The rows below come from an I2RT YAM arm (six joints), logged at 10 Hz.
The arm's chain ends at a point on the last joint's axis. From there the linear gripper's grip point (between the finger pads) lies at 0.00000 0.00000 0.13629 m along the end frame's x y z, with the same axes.
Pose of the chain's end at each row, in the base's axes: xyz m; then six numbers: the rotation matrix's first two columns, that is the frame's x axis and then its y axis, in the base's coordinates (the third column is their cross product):
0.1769 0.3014 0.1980 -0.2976 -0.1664 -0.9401 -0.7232 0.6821 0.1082
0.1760 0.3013 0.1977 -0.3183 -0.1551 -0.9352 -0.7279 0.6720 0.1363
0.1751 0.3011 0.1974 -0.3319 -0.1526 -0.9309 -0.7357 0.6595 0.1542
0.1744 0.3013 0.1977 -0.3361 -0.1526 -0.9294 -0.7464 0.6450 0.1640
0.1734 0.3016 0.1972 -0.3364 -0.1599 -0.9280 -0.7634 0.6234 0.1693
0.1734 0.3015 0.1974 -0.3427 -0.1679 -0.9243 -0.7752 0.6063 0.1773
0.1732 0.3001 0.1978 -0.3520 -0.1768 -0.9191 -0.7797 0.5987 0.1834
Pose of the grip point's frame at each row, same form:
0.2618 0.3984 0.1539 -0.2976 -0.1664 -0.9401 -0.7232 0.6821 0.1082
0.2588 0.4000 0.1532 -0.3183 -0.1551 -0.9352 -0.7279 0.6720 0.1363
0.2556 0.4014 0.1523 -0.3319 -0.1526 -0.9309 -0.7357 0.6595 0.1542
0.2527 0.4034 0.1526 -0.3361 -0.1526 -0.9294 -0.7464 0.6450 0.1640
0.2486 0.4059 0.1520 -0.3364 -0.1599 -0.9280 -0.7634 0.6234 0.1693
0.2457 0.4074 0.1513 -0.3427 -0.1679 -0.9243 -0.7752 0.6063 0.1773
0.2438 0.4066 0.1503 -0.3520 -0.1768 -0.9191 -0.7797 0.5987 0.1834

